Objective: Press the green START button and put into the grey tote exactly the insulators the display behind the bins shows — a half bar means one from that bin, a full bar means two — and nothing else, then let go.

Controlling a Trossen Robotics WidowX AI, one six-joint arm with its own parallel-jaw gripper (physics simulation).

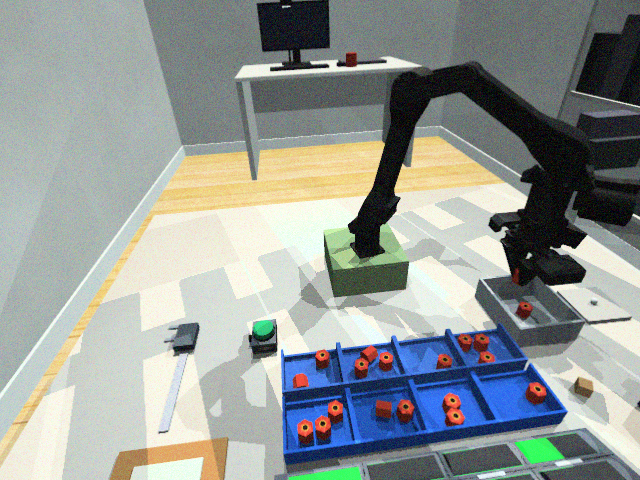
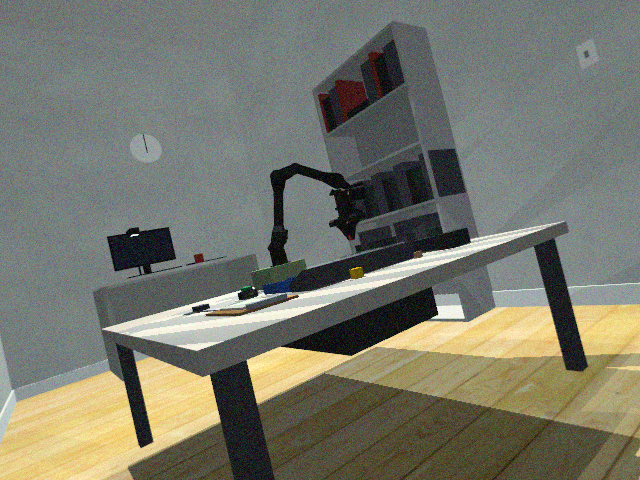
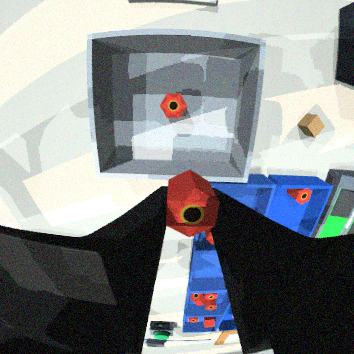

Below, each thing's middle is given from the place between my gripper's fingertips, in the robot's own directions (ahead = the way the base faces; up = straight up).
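Scene:
From my hand: grey tote [image 3: 219, 75] 50 mm to the left, 90 mm below. Display [image 1: 605, 453] 230 mm ahead of my hand, 300 mm to the right, 90 mm below. Dark block [image 2: 455, 238] 320 mm ahead of my hand, 100 mm to the left, 90 mm below. Caliper [image 1: 186, 336] 120 mm behind my hand, 660 mm to the right, 100 mm below.

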